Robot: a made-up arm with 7 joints. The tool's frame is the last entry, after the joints. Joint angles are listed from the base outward. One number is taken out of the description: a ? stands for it. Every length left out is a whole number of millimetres.
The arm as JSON. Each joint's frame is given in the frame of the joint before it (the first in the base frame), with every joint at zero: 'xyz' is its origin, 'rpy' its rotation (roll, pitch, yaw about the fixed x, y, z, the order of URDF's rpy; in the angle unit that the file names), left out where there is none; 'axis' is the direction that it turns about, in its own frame. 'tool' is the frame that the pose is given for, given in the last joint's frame.
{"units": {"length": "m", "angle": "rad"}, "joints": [
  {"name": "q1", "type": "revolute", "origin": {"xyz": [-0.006, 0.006, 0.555]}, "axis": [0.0, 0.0, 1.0]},
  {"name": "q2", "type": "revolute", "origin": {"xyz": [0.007, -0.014, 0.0], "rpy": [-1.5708, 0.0, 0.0]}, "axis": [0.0, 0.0, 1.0]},
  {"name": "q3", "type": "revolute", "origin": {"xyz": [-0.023, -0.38, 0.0], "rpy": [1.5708, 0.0, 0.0]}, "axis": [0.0, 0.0, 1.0]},
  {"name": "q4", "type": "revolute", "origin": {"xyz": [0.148, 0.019, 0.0], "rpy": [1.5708, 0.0, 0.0]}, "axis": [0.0, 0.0, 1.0]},
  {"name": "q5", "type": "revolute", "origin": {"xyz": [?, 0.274, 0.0], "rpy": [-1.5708, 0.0, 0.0]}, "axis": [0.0, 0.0, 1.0]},
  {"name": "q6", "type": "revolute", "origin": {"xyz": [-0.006, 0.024, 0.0], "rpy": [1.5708, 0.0, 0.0]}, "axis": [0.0, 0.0, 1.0]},
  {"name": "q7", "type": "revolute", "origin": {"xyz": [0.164, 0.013, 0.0], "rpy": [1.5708, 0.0, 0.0]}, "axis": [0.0, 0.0, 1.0]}
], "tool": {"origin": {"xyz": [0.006, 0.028, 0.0], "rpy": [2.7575, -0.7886, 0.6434]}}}
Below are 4 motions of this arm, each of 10 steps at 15 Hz.
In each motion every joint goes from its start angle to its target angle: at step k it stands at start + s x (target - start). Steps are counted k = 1, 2, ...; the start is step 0. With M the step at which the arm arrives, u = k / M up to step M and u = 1 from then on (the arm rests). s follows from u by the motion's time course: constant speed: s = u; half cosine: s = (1 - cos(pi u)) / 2; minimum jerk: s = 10 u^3 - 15 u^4 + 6 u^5.
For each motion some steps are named. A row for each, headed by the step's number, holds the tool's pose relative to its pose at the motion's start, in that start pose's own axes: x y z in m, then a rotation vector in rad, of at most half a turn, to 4 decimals.
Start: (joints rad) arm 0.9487 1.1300 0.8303 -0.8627 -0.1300 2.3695 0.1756
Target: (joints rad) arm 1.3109 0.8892 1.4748 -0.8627 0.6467 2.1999 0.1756
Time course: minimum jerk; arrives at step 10
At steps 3, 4, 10:
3: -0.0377 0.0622 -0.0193 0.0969 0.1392 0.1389
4: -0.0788 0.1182 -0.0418 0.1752 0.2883 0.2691
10: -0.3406 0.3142 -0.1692 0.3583 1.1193 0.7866

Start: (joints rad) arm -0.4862 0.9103 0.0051 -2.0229 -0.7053 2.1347 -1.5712
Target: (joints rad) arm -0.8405 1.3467 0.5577 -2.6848 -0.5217 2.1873 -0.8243
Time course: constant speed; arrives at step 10
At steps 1, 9, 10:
1: 0.0445 0.0149 0.0048 0.0647 -0.0515 0.0454
9: 0.2304 0.2217 0.1260 0.5071 -0.2778 0.4997
10: 0.2295 0.2517 0.1447 0.5403 -0.2829 0.5614

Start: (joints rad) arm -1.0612 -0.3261 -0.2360 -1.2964 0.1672 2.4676 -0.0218
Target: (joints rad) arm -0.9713 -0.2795 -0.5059 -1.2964 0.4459 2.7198 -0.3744
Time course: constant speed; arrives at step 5
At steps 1, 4, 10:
1: 0.0101 -0.0253 0.0051 0.0117 -0.0459 0.0078
4: 0.0302 -0.1028 0.0171 0.0225 -0.2030 0.0026
10: 0.0334 -0.1286 0.0200 0.0170 -0.2598 -0.0086

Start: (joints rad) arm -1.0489 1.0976 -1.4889 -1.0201 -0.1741 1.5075 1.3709
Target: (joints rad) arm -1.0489 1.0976 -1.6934 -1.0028 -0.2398 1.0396 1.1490
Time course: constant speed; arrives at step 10
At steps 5, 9, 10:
5: 0.0604 0.0190 0.0151 -0.1453 -0.0946 -0.1822
9: 0.1115 0.0248 0.0304 -0.2643 -0.1327 -0.3372
10: 0.1244 0.0248 0.0346 -0.2941 -0.1367 -0.3768

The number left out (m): -0.049
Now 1 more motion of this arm.
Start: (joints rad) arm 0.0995 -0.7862 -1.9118 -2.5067 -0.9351 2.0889 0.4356
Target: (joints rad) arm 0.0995 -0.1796 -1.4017 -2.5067 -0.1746 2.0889 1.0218
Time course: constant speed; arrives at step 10
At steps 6, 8, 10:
6: -0.1408 0.0722 0.0378 0.3002 0.0811 -0.3469
8: -0.1773 0.1139 0.0344 0.3910 0.1098 -0.4594
10: -0.2055 0.1615 0.0230 0.4777 0.1400 -0.5743

